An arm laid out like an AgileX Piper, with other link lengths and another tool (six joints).
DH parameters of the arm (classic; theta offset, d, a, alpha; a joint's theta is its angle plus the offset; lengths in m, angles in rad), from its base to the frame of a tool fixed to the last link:
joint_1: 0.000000 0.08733 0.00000 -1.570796
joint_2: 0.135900 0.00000 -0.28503 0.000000
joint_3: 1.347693 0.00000 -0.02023 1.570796
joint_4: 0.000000 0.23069 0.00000 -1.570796
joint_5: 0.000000 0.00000 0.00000 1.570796
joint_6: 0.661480 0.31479 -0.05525 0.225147
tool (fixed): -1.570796 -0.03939 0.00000 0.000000
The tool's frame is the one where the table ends.
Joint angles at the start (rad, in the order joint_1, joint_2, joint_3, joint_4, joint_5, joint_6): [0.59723 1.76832 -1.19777 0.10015 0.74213 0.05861]
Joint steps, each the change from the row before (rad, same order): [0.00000 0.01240 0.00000 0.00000 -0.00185 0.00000]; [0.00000 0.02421 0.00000 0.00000 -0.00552 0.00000]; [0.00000 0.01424 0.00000 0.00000 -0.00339 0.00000]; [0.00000 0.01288 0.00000 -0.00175 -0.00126 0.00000]
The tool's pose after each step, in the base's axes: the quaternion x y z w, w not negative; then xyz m. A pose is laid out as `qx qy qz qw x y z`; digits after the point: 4 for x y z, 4 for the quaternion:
-0.6273 0.7725 -0.0527 0.0838 0.3750 0.2375 0.0161
-0.6279 0.7730 -0.0521 0.0745 0.3747 0.2371 0.0061
-0.6282 0.7732 -0.0517 0.0691 0.3744 0.2368 0.0002
-0.6290 0.7731 -0.0520 0.0633 0.3739 0.2361 -0.0053

